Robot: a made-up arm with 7 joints.
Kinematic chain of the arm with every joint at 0, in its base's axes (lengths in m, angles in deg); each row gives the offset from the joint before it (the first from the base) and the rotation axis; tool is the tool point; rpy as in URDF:
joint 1: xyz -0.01 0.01 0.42 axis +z
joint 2: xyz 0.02 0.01 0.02 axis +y
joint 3: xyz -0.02 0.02 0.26 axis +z
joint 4: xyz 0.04 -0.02 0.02 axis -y
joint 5: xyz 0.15 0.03 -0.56 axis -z
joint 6: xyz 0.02 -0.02 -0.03 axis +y
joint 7: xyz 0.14 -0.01 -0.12 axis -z
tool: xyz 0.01 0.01 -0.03 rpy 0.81 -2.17 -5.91
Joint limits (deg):
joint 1: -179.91..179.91
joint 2: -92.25..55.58
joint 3: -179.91..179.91
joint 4: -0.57..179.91
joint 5: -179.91..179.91
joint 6: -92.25..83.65
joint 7: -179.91..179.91
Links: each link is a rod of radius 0.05 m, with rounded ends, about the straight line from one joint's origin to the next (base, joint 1, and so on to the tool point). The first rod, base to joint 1, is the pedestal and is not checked.
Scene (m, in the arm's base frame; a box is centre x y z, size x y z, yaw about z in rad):
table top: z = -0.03
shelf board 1: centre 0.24 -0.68 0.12 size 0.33 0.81 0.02 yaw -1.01
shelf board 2: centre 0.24 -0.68 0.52 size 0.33 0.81 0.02 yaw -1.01
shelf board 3: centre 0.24 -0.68 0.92 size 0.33 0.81 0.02 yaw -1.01
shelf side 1: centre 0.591 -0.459 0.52 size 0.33 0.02 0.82 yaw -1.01
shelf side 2: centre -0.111 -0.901 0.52 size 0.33 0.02 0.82 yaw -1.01
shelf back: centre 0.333 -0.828 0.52 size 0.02 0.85 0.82 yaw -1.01
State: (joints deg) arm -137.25 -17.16 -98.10 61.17 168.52 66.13 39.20
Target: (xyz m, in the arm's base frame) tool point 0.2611 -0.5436 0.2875
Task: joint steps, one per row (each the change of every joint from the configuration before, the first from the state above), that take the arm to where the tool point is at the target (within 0.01 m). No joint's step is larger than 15 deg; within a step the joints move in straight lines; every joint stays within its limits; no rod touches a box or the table.
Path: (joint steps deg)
1: 14.63 -1.44 11.72 -6.71 -1.50 0.22 0.33
2: 14.63 -1.43 11.72 -6.72 -1.51 0.23 0.34
3: 14.62 -1.44 11.73 -6.71 -1.50 0.22 0.33
4: 14.63 -1.43 11.72 -6.71 -1.50 0.22 0.33
5: 14.63 -1.44 11.72 -6.72 -1.51 0.23 0.34
6: 14.63 -1.43 11.72 -6.71 -1.50 0.22 0.33

